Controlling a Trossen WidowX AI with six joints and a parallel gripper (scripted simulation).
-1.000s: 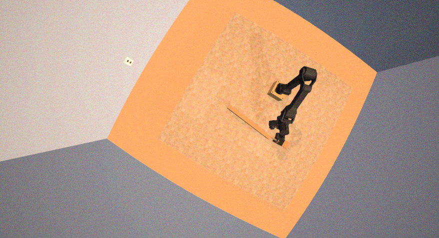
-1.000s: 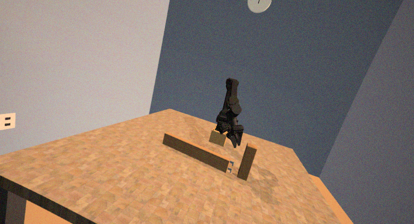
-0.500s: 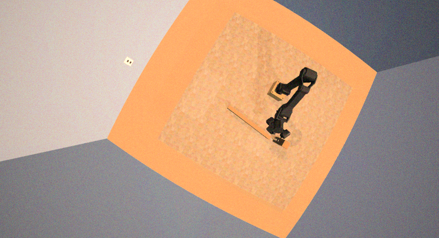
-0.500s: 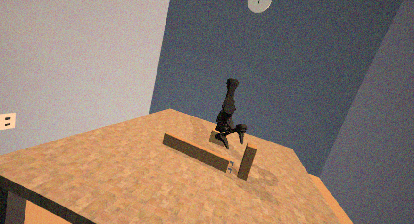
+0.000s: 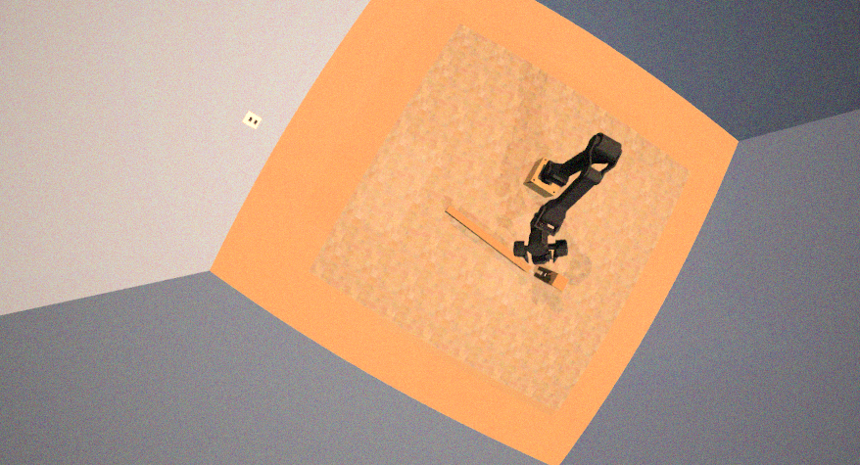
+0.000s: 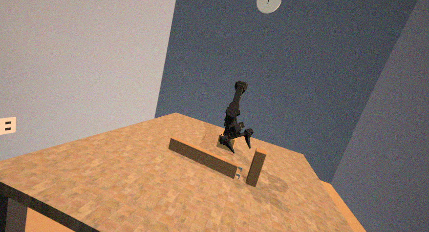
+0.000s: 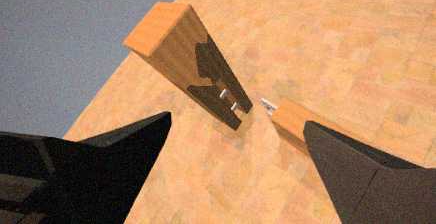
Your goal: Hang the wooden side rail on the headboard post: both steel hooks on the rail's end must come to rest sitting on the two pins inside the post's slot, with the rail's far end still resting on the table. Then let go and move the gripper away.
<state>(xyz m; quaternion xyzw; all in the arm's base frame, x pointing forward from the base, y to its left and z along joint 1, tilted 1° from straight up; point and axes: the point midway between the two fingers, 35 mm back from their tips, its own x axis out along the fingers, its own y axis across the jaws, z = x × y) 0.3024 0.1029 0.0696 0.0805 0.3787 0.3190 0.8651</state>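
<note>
My gripper tip is now 80 mm to the right of the headboard post, 50 mm above it and 30 mm short of it.
</note>
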